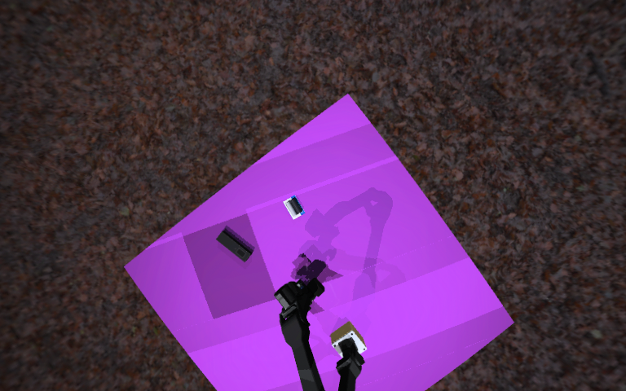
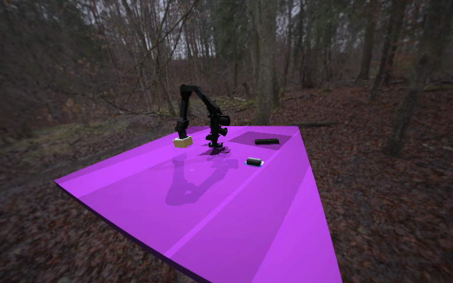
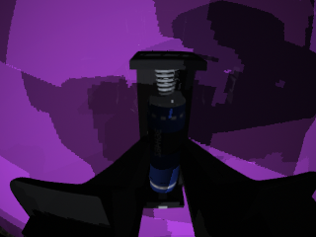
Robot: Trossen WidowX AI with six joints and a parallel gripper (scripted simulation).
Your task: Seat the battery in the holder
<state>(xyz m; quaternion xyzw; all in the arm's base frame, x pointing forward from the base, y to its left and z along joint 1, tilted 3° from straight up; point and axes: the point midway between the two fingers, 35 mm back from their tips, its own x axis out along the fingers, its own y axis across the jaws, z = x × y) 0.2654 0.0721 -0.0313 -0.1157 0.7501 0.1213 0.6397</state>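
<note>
The battery lies 1 cm above my gripper tip. Also, from my gripper tip: black remote 31 cm ahead, 20 cm to the left, 1 cm above.
</note>
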